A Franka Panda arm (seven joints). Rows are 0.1 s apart.
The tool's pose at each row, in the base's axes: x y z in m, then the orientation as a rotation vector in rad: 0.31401 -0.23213 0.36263 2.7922 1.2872 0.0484; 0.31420 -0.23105 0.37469 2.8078 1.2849 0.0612; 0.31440 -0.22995 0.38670 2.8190 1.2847 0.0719; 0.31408 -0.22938 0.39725 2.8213 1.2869 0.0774; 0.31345 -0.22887 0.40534 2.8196 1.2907 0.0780; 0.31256 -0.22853 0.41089 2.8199 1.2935 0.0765; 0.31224 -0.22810 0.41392 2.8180 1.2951 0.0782
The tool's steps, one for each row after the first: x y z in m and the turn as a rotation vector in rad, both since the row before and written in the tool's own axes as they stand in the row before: 0.00095 0.00033 -0.01207 0.0088 0.0128 0.0061; 0.00113 0.00021 -0.01201 0.0066 0.0104 0.0035; 0.00048 0.00000 -0.01056 0.0014 0.0045 -0.0005; 0.00021 -0.00035 -0.00812 -0.0001 0.0004 -0.0027; -0.00016 -0.00058 -0.00560 0.0017 -0.0003 -0.0015; 0.00020 -0.00035 -0.00305 -0.0014 0.0006 -0.0015
